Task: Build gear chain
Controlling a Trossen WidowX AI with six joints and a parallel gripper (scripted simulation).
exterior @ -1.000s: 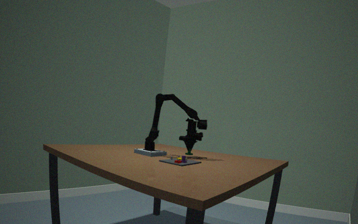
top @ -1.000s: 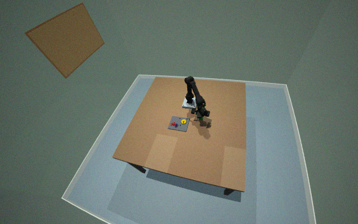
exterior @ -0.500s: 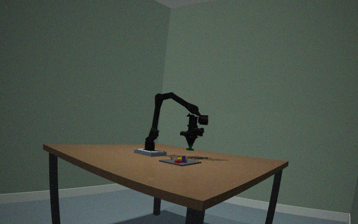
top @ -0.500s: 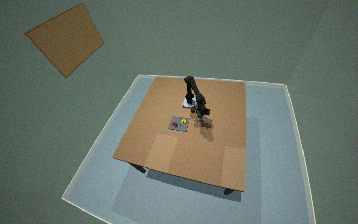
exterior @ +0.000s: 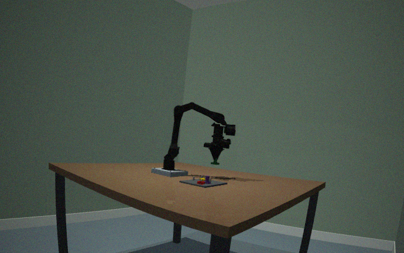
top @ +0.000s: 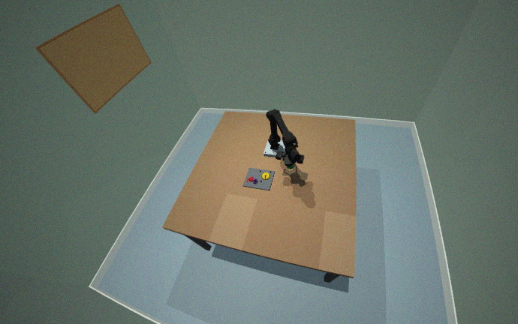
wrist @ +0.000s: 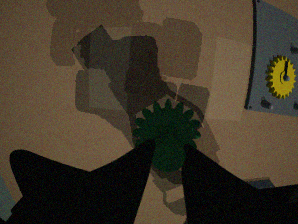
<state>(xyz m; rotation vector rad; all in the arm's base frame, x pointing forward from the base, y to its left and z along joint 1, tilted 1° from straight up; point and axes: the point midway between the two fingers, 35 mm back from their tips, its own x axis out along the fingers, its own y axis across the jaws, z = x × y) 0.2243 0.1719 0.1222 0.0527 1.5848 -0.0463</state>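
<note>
Right now the purple gear is 250 mm to the right of my gripper tip, 130 mm ahead of it and 90 mm below it. Also, from my gripper tip: green gear: 10 mm below; yellow gear: 180 mm to the right, 100 mm below, 70 mm ahead; red gear: 280 mm to the right, 110 mm ahead, 100 mm below.
</note>
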